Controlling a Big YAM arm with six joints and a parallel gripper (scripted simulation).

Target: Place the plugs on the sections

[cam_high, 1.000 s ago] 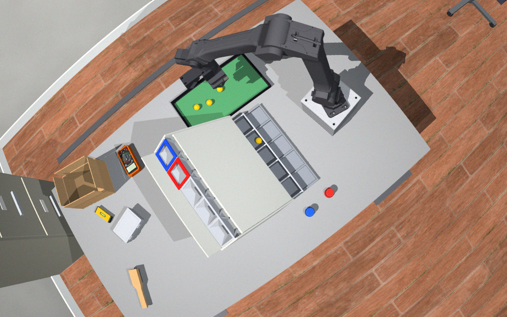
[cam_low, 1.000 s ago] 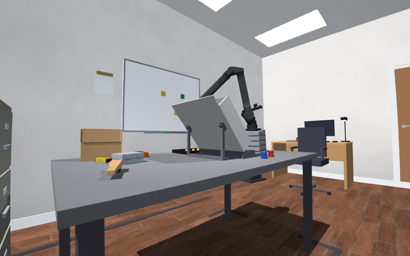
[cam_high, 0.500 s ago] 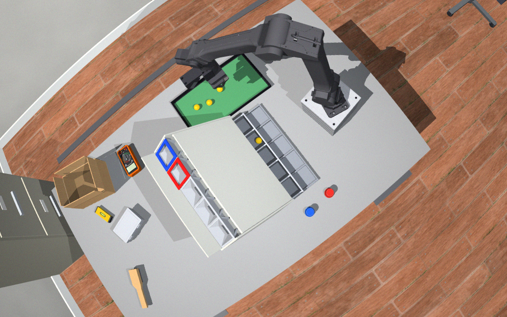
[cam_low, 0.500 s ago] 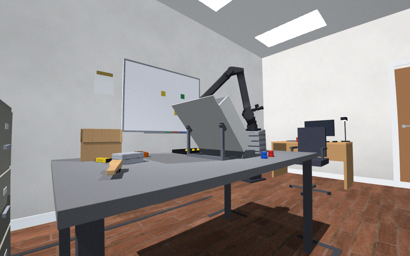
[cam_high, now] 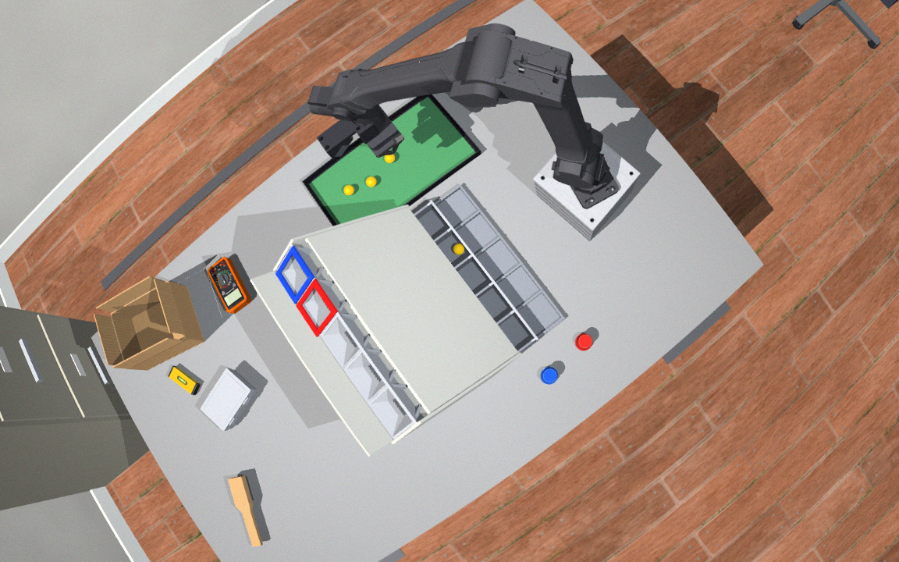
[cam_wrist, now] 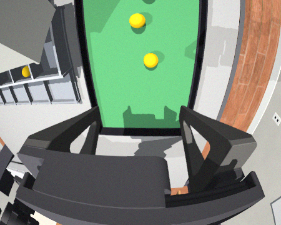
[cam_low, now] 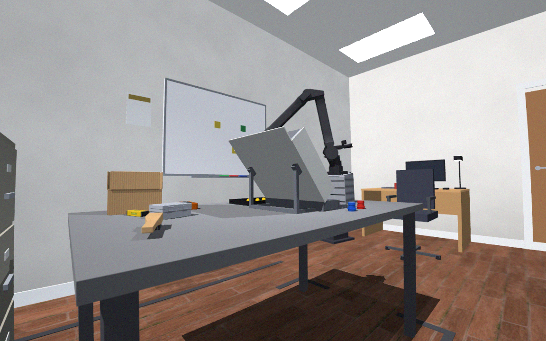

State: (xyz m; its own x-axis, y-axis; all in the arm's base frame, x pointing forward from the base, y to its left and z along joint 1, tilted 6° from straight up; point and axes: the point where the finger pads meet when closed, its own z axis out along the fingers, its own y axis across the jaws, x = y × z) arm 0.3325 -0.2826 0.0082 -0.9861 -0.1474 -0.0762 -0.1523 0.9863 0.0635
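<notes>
Right now the green tray is 15 cm below my hand, 2 cm ahead of it and 1 cm to the left of it. Round my hand: multimeter 50 cm ahead, 14 cm below, 7 cm to the left; sloped cover 35 cm to the left, 8 cm ahead, 5 cm above; grey case 61 cm ahead, 32 cm to the left, 13 cm below.
</notes>
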